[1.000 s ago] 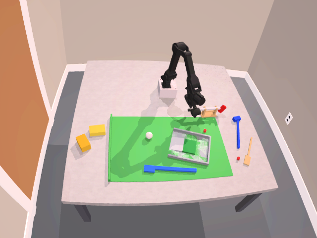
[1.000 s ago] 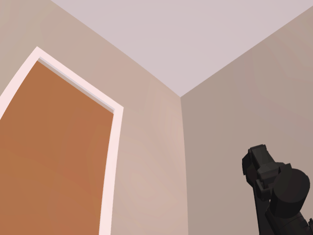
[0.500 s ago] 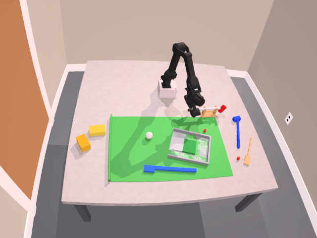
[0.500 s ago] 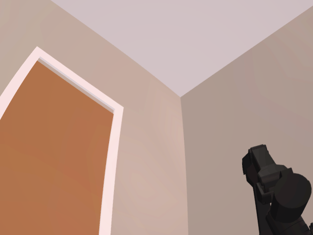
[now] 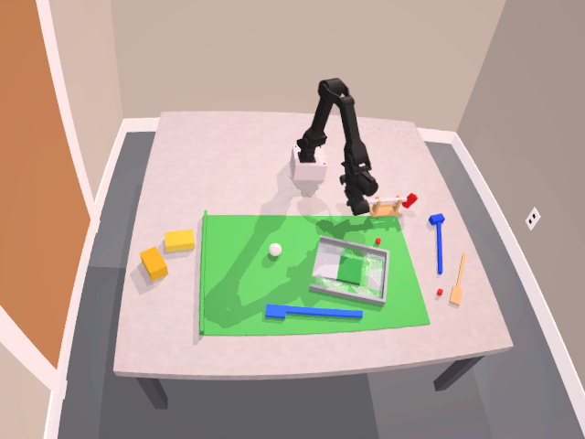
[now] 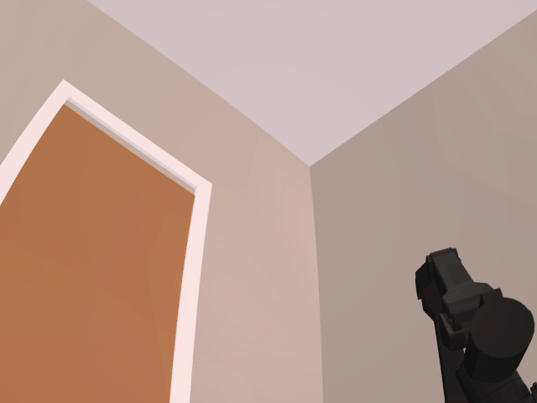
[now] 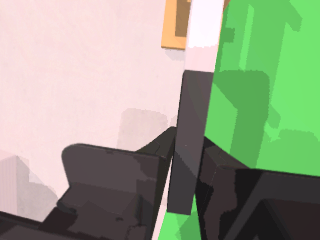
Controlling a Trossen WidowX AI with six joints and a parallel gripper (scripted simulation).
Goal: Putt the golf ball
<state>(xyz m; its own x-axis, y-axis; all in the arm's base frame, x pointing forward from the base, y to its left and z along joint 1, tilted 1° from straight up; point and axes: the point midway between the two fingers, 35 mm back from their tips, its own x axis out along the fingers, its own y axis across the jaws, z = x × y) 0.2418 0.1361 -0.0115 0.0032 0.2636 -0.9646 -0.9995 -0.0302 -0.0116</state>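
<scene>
Now: gripper tip 110 mm to the right of the red putter, 30 mm below it and 10 mm past it. Also, from my gripper tip: blue hammer (310 mm to the left, 160 mm ahead, 20 mm below); then green mat (240 mm ahead, 210 mm to the right, 30 mm below); then wooden stand (130 mm to the left, 10 mm behind).
</scene>
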